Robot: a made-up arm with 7 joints.
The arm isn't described. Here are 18 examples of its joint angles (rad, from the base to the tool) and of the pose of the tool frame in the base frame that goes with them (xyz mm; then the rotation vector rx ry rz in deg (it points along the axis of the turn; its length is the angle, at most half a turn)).
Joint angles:
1: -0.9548 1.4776 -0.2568 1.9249 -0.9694 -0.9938 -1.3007
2: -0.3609 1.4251 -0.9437 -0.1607 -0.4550 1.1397 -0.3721
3: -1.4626 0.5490 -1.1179 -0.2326 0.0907 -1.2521 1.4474
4: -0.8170 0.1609 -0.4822 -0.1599 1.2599 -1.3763 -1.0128
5: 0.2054 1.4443 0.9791 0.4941 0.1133 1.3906 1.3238
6: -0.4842 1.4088 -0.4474 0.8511 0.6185 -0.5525 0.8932
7: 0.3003 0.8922 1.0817 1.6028 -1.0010 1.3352 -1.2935
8: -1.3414 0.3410 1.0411 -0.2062 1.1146 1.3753 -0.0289
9: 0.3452 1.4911 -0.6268 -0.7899 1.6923 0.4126 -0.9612
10: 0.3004 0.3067 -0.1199 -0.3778 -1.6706 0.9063 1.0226
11: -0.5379 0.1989 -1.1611 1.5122 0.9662 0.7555 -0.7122
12: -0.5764 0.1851 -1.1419 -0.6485 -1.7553 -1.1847 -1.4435
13: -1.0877 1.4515 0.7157 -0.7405 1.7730 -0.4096 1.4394
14: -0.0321 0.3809 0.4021 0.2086 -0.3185 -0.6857 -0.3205
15: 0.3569 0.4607 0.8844 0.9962 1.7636 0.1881 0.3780
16: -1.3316 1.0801 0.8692 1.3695 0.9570 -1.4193 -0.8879
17: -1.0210 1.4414 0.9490 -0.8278 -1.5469 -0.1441 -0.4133
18: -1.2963 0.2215 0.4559 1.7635 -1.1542 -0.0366 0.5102
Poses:
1: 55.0 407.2 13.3 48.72 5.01 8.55
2: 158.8 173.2 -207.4 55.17 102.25 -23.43
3: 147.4 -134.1 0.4 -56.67 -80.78 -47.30
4: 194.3 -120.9 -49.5 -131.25 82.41 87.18
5: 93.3 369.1 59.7 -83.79 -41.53 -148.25
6: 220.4 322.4 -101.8 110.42 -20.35 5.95
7: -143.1 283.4 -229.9 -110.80 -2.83 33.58
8: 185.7 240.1 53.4 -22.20 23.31 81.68
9: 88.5 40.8 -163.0 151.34 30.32 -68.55
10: 130.7 19.6 -201.3 -38.44 86.70 8.86
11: 145.5 120.2 -361.3 117.56 112.42 -43.56
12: 129.8 -123.0 -41.2 -95.88 -91.56 -76.33
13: 42.3 36.8 204.1 -51.33 92.64 -35.63
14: 183.1 207.6 -182.4 15.49 -20.74 4.17
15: -124.8 304.0 -265.7 111.01 97.99 -1.56
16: 262.9 288.4 36.3 83.17 -26.94 -24.64
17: -23.4 42.5 189.2 43.22 -103.49 -66.05
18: 332.0 40.3 -240.0 -64.14 52.57 52.16
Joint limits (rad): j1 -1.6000..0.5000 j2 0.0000..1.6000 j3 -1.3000..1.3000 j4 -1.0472..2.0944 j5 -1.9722..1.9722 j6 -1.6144..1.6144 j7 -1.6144..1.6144
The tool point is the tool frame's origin. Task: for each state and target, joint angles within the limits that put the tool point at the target. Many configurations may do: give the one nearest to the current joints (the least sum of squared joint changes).
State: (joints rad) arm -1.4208 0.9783 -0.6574 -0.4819 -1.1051 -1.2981 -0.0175
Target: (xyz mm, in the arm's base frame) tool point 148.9 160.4 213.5
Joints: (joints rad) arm -1.3877 1.2542 0.0435 0.1012 -1.2997 -1.4397 -0.0175
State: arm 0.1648 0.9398 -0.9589 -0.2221 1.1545 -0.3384 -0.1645
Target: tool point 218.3 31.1 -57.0
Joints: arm -0.2804 1.1168 -0.1961 -0.5665 1.1136 -0.2425 -0.1645
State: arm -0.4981 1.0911 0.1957 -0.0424 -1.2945 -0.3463 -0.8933
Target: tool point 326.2 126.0 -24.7
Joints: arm -0.7646 0.7887 -0.1024 0.2099 -1.3069 -0.2200 -0.8933
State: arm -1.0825 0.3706 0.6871 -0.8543 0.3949 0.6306 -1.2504
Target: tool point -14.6 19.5 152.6
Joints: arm -1.5345 0.8211 0.3729 -1.0472 0.3813 -0.0848 -1.2504
